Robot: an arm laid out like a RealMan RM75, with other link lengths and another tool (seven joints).
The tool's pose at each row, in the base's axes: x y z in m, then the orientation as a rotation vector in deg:
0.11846 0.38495 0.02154 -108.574 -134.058 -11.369
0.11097 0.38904 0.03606 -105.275 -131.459 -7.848
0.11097 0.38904 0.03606 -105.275 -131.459 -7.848
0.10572 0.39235 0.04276 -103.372 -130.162 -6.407
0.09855 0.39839 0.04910 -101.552 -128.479 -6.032
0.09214 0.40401 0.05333 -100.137 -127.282 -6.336
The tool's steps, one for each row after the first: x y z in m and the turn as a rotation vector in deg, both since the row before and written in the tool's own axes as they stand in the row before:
0.00807 -0.00614 -0.01345 4.445 1.946 -0.207
0.00000 0.00000 0.00000 0.000 0.000 0.000
0.00567 -0.00472 -0.00539 2.168 1.178 -0.263
0.00871 -0.00607 -0.00391 1.711 1.794 -0.142
0.00774 -0.00529 -0.00166 0.951 1.559 -0.224

